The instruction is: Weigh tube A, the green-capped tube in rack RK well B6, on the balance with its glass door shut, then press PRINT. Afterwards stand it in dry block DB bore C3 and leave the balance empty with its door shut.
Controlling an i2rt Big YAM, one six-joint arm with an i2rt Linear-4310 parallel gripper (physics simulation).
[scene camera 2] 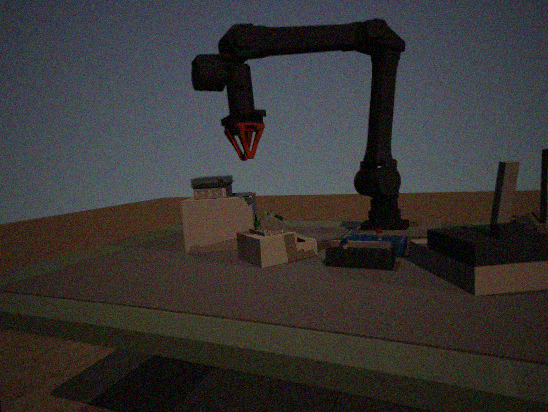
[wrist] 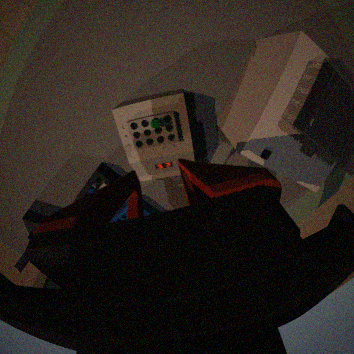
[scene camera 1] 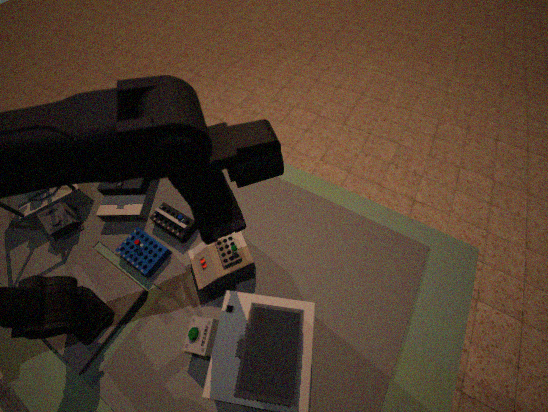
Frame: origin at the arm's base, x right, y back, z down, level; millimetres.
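Seen in the pictures: gripper, fingertip midpoint: (scene camera 2: pixel 247 159) (wrist: pixel 158 173) (scene camera 1: pixel 225 226); arm's base at its link origin: (scene camera 2: pixel 385 227) (scene camera 1: pixel 88 314).
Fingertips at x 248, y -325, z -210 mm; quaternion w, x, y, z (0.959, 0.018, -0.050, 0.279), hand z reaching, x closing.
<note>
Offsets run from my fingertips to a thing's top centre. "spot": to the spot under its first point.
A green cap @(dy -4, dx -16, dz +142 mm) (scene camera 1: pixel 234 247) (scene camera 2: pixel 257 223) (wrist: pixel 156 123) shows upright in a bore of the beige dry block @(dy +28, dx -47, dz +160 mm) (scene camera 1: pixel 216 274) (scene camera 2: pixel 262 250) (wrist: pixel 145 162), in the row farthest from its red display; the bore label is not readable. My gripper (scene camera 2: pixel 244 159) (wrist: pixel 158 173) is partly open and empty, its tips apart, well above the block. The arm hides the fingers in scene camera 1. The blue rack @(dy +129, dx -255, dz +200 mm) (scene camera 1: pixel 156 253) (scene camera 2: pixel 400 244) (wrist: pixel 121 214) holds a red-capped tube @(dy +119, dx -265, dz +175 mm) (scene camera 1: pixel 136 242) and shows no green cap. I cannot clearly make out the balance's glass door or pan.
A dark rack @(dy +14, dx -243, dz +182 mm) (scene camera 1: pixel 171 223) (scene camera 2: pixel 359 256) with a blue cap stands beside the blue rack. A tall pale instrument @(dy +150, dx +123, dz +40 mm) (scene camera 1: pixel 308 340) (scene camera 2: pixel 215 225) (wrist: pixel 260 90) with a dark top stands near the block. A small box with a green button @(dy +196, dx +21, dz +155 mm) (scene camera 1: pixel 193 333) is beside it. Dark posts @(spot: dy -57, dx -484, dz +83 mm) (scene camera 2: pixel 505 195) rise at the right in scene camera 2.
</note>
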